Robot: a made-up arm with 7 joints. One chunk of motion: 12 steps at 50 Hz.
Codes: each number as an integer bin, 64 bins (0 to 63) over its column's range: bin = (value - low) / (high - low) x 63, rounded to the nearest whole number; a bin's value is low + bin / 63 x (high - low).
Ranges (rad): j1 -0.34..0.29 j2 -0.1..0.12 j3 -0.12..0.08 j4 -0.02..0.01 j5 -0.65..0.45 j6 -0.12..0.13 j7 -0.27..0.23
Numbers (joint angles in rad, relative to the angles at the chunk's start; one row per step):
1: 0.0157 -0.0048 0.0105 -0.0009 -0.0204 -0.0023 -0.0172
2: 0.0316 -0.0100 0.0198 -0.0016 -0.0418 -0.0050 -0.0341
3: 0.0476 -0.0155 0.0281 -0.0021 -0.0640 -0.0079 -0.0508
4: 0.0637 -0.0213 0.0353 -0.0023 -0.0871 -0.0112 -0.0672
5: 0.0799 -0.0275 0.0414 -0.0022 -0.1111 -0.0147 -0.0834
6: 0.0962 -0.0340 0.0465 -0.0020 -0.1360 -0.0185 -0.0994
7: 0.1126 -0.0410 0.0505 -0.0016 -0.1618 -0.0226 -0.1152
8: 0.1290 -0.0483 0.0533 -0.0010 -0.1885 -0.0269 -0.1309
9: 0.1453 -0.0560 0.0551 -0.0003 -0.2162 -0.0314 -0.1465
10: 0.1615 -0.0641 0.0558 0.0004 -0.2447 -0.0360 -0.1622
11: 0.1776 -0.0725 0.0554 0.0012 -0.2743 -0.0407 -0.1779
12: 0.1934 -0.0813 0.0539 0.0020 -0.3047 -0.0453 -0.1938
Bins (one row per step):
1: 36 27 41 40 36 30 32
2: 37 26 44 39 35 29 30
3: 39 24 47 38 34 28 28
4: 40 23 49 37 32 27 26
5: 42 21 51 37 31 27 24
6: 44 19 52 38 29 26 21
7: 45 17 54 39 28 25 20
8: 47 15 55 40 26 23 18
9: 49 13 55 41 25 22 16
10: 50 10 55 43 23 21 14
11: 52 8 55 45 22 20 12
12: 53 5 55 46 20 19 10

